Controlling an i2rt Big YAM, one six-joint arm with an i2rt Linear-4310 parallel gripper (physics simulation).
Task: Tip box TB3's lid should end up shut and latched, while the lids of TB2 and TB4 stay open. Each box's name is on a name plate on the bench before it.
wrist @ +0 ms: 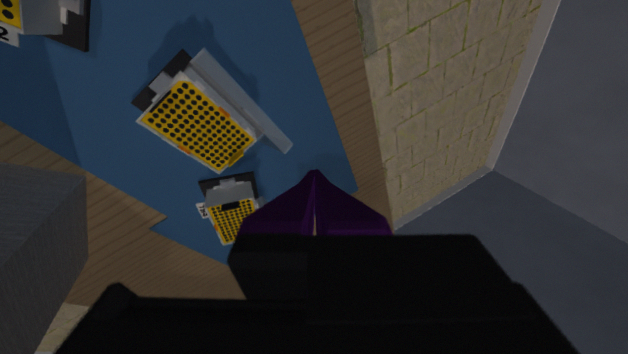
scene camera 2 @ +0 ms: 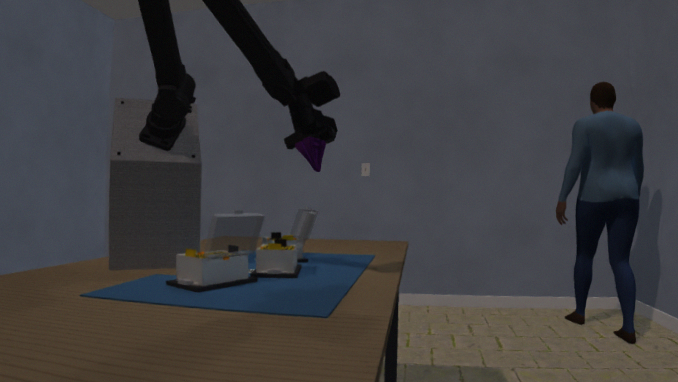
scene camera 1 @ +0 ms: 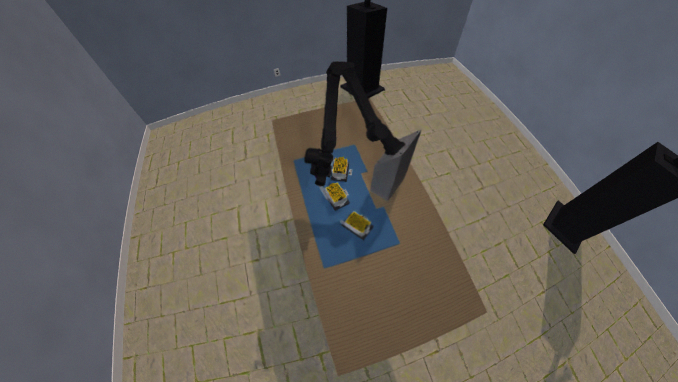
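Seen in the pictures: gripper, fingertip midpoint: [wrist: 314,177] [scene camera 2: 317,171] [scene camera 1: 316,177]; arm's base, origin of the base link: [scene camera 2: 162,131] [scene camera 1: 395,149].
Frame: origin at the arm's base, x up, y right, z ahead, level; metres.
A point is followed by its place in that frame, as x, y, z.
Observation:
Box TB3 [scene camera 1: 336,193] @[-0.292, 0.123, 0.305] [scene camera 2: 276,261] [wrist: 200,125] @[-0.292, 0.123, 0.307] has a yellow rack inside; its clear lid [wrist: 242,102] @[-0.205, 0.131, 0.383] stands open along one side in the wrist view. TB4 [scene camera 1: 340,166] @[-0.292, 0.265, 0.162] [wrist: 232,220] @[-0.292, 0.259, 0.162] lies beyond it; its lid is mostly hidden by the fingers in the wrist view. TB2 [scene camera 1: 358,223] [scene camera 2: 212,268] has its lid [scene camera 2: 237,231] @[-0.238, 0.328, 0.214] raised. Another raised lid [scene camera 2: 304,227] @[-0.237, 0.200, 0.358] shows in scene camera 2; I cannot tell whether it is TB3's or TB4's. My purple-fingered gripper [scene camera 2: 317,170] @[-0.109, 0.178, 0.389] [wrist: 314,177] @[-0.109, 0.178, 0.389] is shut and empty, high above the mat.
The boxes stand on a blue mat [scene camera 1: 330,250] @[-0.349, -0.119, 0.537] [scene camera 2: 280,300] @[-0.349, 0.434, 0.291] on the wooden bench [scene camera 1: 410,290] @[-0.352, -0.568, 0.346]. A tall grey block [scene camera 1: 390,175] @[-0.093, -0.065, 0.082] [scene camera 2: 155,215] @[-0.219, 0.064, 0.000] [wrist: 40,215] @[-0.263, 0.030, 0.107] stands at the bench's side opposite the lids. A person [scene camera 2: 607,165] stands on the floor beyond the bench.

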